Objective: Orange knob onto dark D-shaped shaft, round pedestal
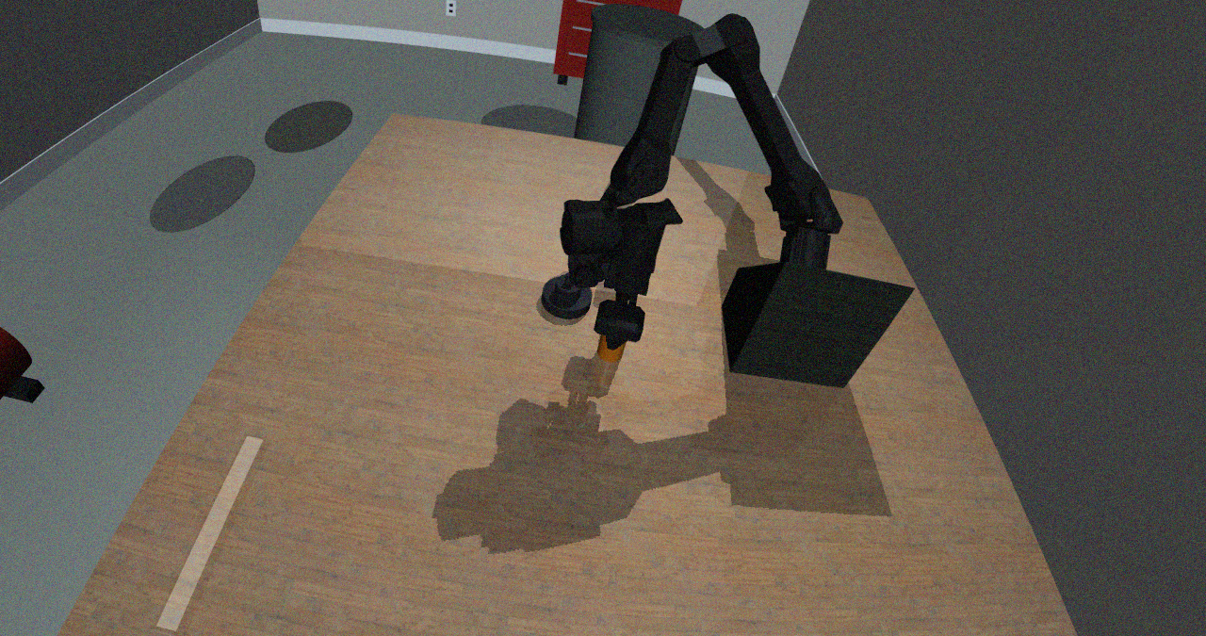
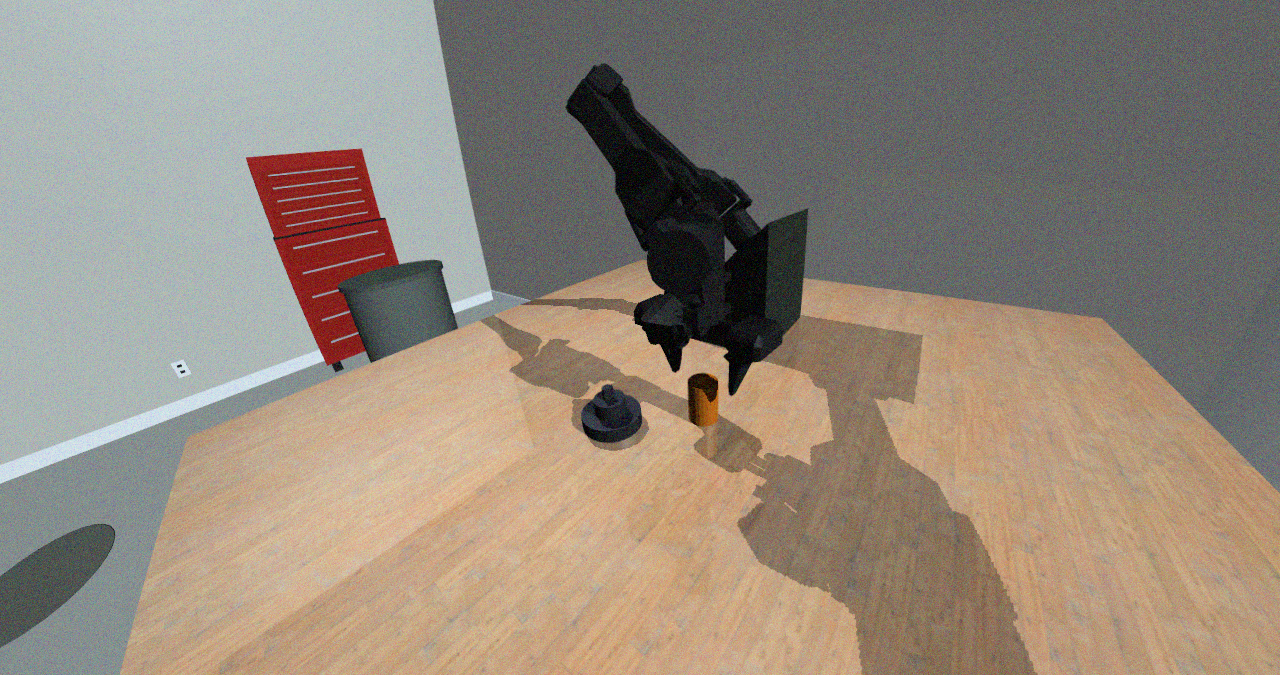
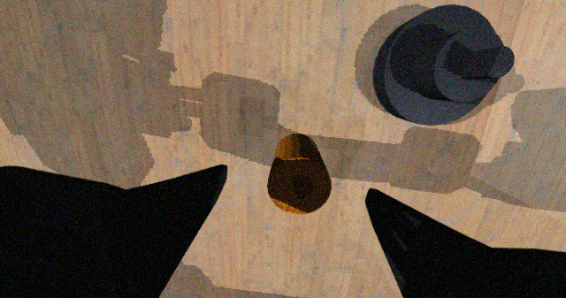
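The orange knob lies 30 mm below my gripper tip. The rest, counted from my gripper tip: dark round pedestal: 60 mm ahead, 110 mm to the right, 30 mm below.
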